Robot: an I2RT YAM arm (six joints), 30 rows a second.
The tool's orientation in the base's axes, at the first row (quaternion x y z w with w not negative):
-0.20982, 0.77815, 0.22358, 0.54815
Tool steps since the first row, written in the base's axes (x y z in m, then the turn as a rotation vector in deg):
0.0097, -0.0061, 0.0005, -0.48, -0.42, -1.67
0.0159, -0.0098, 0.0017, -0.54, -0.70, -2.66
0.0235, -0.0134, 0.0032, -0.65, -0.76, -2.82
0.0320, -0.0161, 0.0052, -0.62, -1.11, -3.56
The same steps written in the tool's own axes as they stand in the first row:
-0.0030, -0.0104, 0.0037, 1.76, -0.26, -0.11
-0.0058, -0.0168, 0.0059, 2.74, -0.57, -0.02
-0.0092, -0.0239, 0.0091, 2.93, -0.58, -0.09
-0.0136, -0.0308, 0.0134, 3.65, -0.97, -0.05

